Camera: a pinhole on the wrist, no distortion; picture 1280 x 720 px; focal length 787.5 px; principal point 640.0 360.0 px. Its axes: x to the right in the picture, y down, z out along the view. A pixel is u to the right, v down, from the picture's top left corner.
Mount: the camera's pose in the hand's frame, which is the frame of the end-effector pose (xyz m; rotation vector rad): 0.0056 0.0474 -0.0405 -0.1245 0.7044 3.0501
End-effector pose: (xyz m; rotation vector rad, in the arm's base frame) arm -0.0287 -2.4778 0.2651 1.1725 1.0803 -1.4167
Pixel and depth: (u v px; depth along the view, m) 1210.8 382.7 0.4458
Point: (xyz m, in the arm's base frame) 0.1769 -2.7946 0.6485
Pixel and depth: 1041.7 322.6 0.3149
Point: 0.1497 -2.6993 0.4628
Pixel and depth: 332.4 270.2 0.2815
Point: 0.1360 -2.7210 0.1908
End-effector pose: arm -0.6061 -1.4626 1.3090 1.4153 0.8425 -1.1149
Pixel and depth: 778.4 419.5 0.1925
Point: -0.5320 -1.6105 1.3921
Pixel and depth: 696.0 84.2 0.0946
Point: -0.5024 -1.5089 1.3545
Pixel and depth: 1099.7 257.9 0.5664
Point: -0.4531 -1.8875 1.7828
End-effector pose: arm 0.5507 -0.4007 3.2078 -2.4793 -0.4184 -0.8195
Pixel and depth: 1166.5 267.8 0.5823
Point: 0.5741 -0.5293 2.5225
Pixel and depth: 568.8 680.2 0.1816
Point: 0.6548 -0.3664 3.0814
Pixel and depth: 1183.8 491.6 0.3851
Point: 0.5395 -0.4004 2.7546
